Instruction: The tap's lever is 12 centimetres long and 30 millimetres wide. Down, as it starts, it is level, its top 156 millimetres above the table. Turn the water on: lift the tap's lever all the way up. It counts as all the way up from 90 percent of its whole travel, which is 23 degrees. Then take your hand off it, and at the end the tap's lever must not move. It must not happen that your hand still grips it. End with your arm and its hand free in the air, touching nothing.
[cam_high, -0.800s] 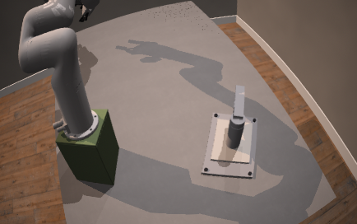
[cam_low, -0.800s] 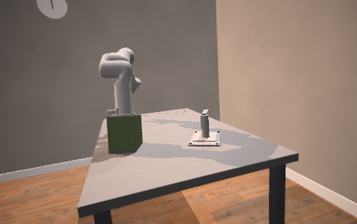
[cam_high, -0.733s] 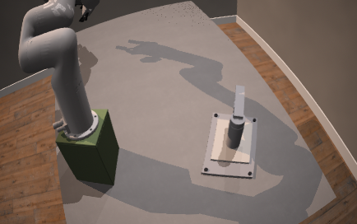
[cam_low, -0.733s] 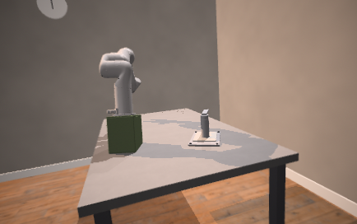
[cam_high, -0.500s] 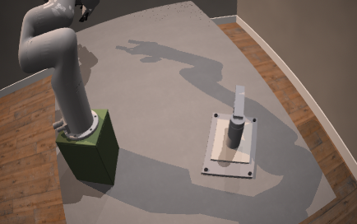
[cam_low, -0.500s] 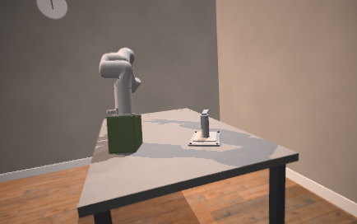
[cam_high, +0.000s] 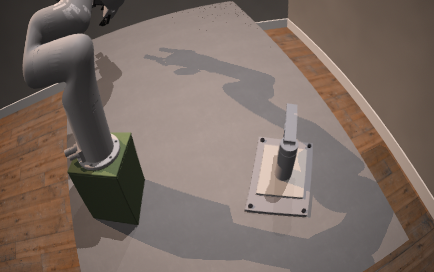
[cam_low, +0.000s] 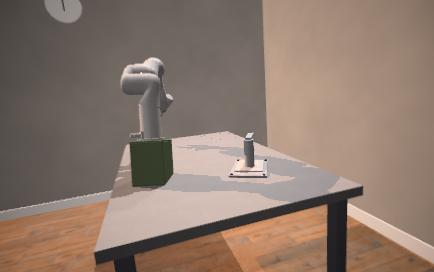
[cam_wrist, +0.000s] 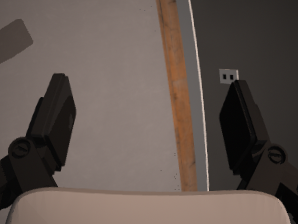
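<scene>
Now: the tap lever 27 cm ahead of my hand, 96 cm to the right of it and 4 cm below it.
</scene>
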